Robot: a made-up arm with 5 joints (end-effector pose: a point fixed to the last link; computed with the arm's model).
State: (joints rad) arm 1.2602 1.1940 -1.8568 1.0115 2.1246
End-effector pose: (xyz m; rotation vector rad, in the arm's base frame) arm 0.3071 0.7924 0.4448 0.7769 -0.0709 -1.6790
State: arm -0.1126 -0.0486 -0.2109 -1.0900 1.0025
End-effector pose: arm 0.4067 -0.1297 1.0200 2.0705 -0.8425 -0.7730
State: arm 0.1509 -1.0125 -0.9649 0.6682 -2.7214
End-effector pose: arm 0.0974 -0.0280 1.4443 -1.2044 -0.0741 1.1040
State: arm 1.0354 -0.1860 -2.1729 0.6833 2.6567
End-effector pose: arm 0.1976 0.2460 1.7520 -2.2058 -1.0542 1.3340
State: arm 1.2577 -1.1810 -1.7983 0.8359 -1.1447
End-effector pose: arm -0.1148 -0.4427 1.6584 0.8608 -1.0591 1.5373
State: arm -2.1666 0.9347 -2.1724 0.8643 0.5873
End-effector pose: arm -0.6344 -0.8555 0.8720 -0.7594 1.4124 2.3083
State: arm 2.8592 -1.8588 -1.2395 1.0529 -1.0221
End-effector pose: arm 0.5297 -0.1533 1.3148 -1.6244 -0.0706 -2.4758
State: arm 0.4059 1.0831 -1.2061 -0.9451 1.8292
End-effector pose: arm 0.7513 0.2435 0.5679 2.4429 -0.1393 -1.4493
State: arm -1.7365 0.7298 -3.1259 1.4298 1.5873
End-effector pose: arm -0.1874 -0.7892 1.4509 -0.9323 1.9903 1.2682
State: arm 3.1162 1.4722 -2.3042 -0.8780 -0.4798
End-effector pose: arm -0.9769 0.0367 0.6826 -1.2707 -1.1064 -2.4168
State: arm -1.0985 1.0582 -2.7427 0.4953 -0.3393
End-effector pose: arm 0.4367 -0.9757 1.1519 0.5973 -0.9101 -1.0569
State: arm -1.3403 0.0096 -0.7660 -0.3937 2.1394
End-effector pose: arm 0.0892 -0.6239 1.0968 -1.3095 1.6858 0.8386
